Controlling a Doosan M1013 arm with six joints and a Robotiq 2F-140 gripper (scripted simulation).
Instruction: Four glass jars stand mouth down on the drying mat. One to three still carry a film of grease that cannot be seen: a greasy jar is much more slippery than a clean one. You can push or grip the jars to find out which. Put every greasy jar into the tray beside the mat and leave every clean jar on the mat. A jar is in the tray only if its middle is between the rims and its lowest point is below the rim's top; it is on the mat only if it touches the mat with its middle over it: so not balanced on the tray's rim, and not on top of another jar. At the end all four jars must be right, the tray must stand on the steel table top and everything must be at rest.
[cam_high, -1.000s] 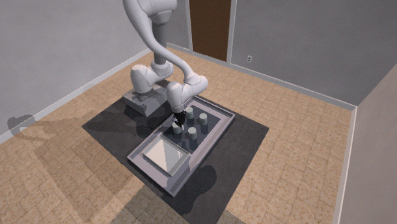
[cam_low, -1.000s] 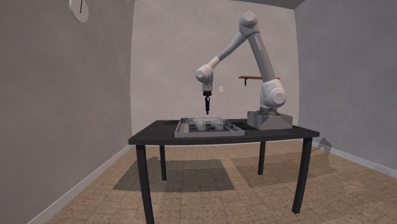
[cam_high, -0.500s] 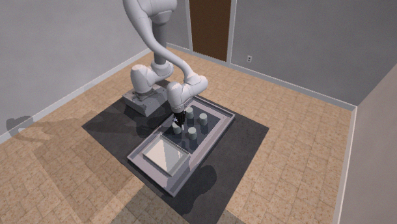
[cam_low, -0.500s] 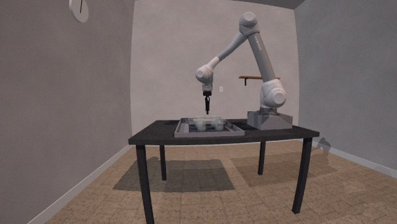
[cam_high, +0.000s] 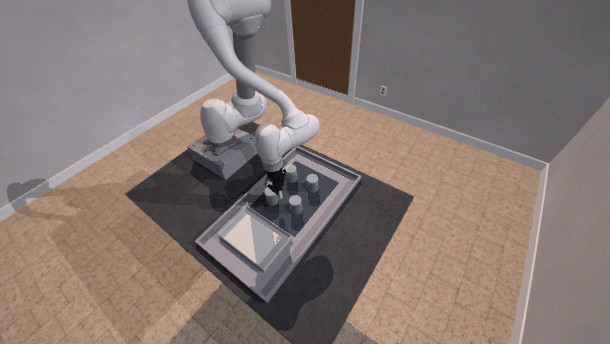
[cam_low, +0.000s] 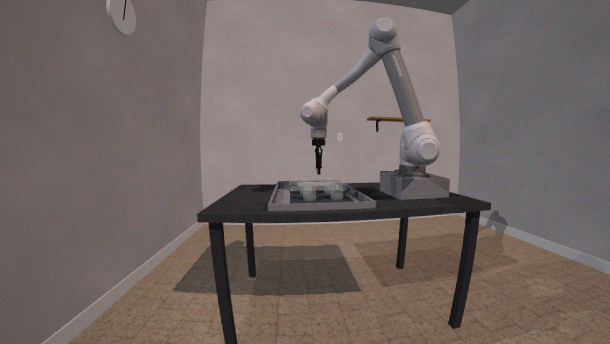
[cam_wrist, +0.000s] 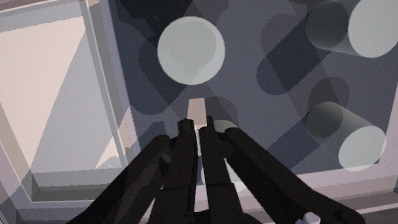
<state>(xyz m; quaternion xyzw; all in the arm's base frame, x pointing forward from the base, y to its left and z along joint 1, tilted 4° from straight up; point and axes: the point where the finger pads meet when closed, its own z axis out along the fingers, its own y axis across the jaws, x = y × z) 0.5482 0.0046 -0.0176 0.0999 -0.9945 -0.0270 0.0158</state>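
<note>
Now: hand 11 cm to the right of the dark drying mat, 11 cm above it and 1 cm past it. From my hand the other things lie so: tray: 21 cm to the right, 11 cm below, 5 cm ahead.
</note>
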